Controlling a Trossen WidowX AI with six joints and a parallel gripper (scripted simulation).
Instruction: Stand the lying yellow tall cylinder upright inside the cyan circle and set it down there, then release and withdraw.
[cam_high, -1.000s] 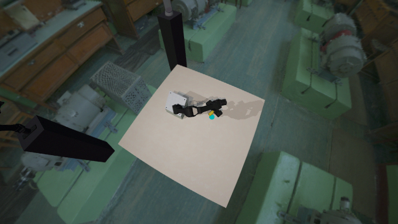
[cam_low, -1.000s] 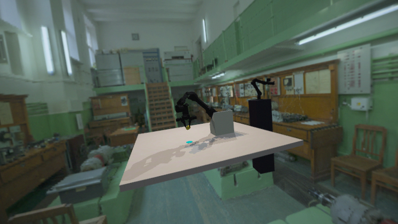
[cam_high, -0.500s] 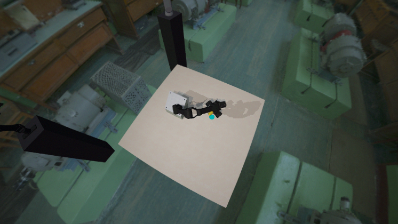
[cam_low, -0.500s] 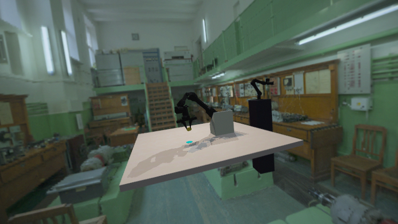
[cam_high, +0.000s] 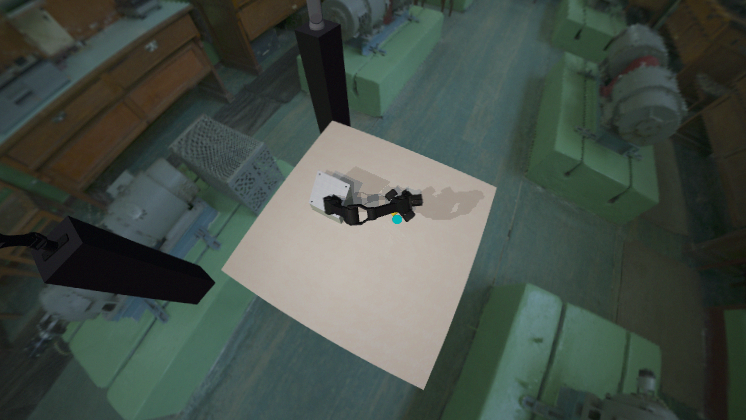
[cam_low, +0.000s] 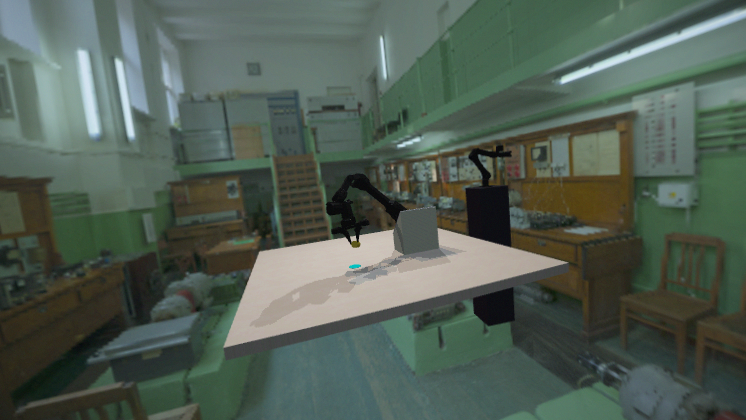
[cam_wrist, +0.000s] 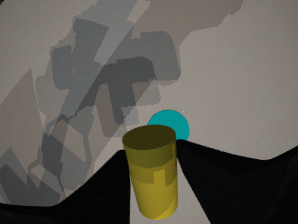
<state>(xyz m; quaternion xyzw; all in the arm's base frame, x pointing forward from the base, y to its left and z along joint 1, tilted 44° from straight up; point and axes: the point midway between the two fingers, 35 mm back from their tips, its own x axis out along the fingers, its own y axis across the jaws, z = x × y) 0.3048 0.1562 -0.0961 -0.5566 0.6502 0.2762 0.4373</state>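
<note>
The cyan circle lies 1 cm ahead of my gripper tip, 2 cm to the right of it and 12 cm below it. Also, from my gripper tip: yellow tall cylinder 1 cm behind, 2 cm to the right, 1 cm below.
</note>
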